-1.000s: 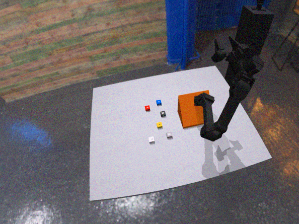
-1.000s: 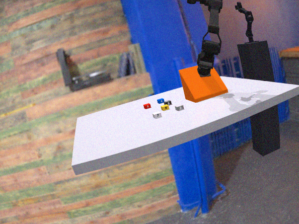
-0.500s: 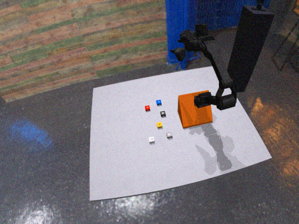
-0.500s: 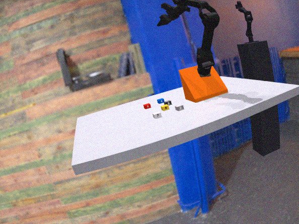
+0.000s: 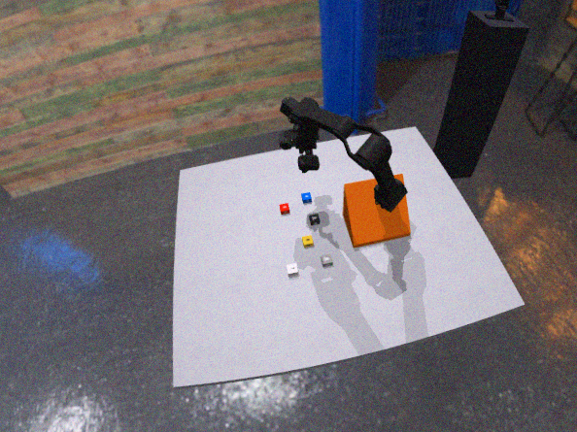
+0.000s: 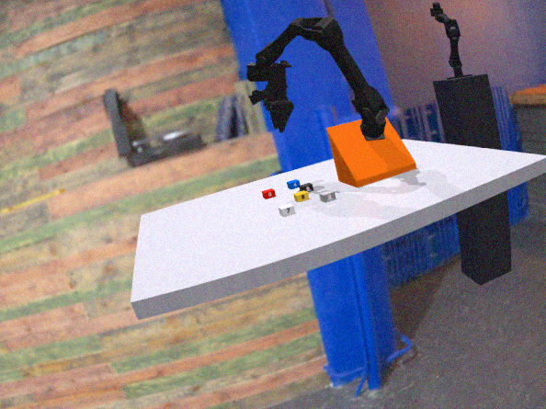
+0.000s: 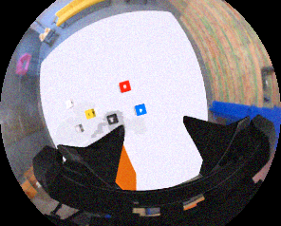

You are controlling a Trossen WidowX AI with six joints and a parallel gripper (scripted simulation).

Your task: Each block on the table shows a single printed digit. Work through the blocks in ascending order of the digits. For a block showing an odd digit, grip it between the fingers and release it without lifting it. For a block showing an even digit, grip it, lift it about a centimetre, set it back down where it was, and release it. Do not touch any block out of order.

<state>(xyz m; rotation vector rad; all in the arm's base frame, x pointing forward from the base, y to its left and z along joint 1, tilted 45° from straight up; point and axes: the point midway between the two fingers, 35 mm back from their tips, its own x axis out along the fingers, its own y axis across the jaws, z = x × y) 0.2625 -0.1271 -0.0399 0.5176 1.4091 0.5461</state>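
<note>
The red block lies 8 cm ahead of my gripper tip, 5 cm to the left of it and 17 cm below it. Also, from my gripper tip: blue block: 1 cm to the left, 17 cm below; then yellow block: 1 cm ahead, 20 cm to the left, 17 cm below; then black block: 2 cm behind, 11 cm to the left, 17 cm below.
</note>
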